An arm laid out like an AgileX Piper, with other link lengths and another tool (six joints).
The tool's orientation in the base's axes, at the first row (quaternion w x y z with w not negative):
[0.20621, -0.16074, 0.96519, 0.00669]
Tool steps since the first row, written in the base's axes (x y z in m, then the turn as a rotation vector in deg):
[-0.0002, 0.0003, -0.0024, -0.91, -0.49, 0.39]
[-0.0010, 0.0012, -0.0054, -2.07, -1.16, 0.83]
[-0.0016, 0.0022, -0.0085, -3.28, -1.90, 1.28]
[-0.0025, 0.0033, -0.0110, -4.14, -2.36, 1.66]
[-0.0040, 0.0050, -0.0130, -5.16, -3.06, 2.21]
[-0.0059, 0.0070, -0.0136, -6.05, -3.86, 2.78]
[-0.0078, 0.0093, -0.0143, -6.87, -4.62, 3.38]
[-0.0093, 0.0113, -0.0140, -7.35, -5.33, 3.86]
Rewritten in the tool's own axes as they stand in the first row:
[0.0010, 0.0005, 0.0021, 0.78, -0.20, -0.76]
[0.0027, 0.0017, 0.0046, 1.81, -0.50, -1.67]
[0.0041, 0.0030, 0.0073, 2.90, -0.84, -2.62]
[0.0055, 0.0045, 0.0093, 3.64, -1.03, -3.34]
[0.0071, 0.0067, 0.0107, 4.51, -1.40, -4.31]
[0.0084, 0.0092, 0.0107, 5.30, -1.91, -5.24]
[0.0096, 0.0120, 0.0107, 6.00, -2.41, -6.18]
[0.0102, 0.0144, 0.0100, 6.44, -2.96, -6.86]

